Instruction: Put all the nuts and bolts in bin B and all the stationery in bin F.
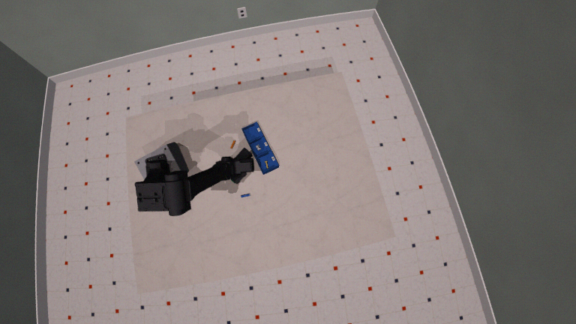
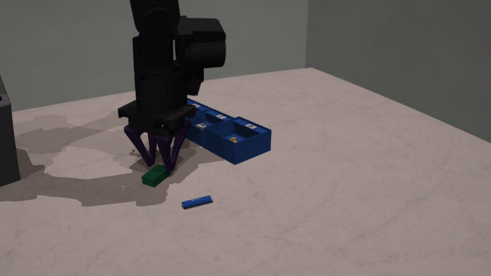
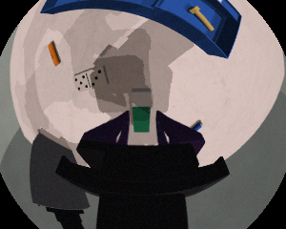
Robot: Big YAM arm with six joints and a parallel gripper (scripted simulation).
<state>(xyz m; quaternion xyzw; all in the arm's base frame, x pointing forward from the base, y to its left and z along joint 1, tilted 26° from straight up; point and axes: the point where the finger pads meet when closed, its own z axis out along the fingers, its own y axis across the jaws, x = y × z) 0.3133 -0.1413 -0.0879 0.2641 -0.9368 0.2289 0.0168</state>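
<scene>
The green block is 20 mm below my hand. The rest, counted from my hand: brass bolt: 150 mm ahead, 10 mm to the left, 10 mm below; white domino: 80 mm to the left, 20 mm below, 10 mm ahead; blue cylinder: 100 mm to the right, 20 mm below, 10 mm ahead.
</scene>
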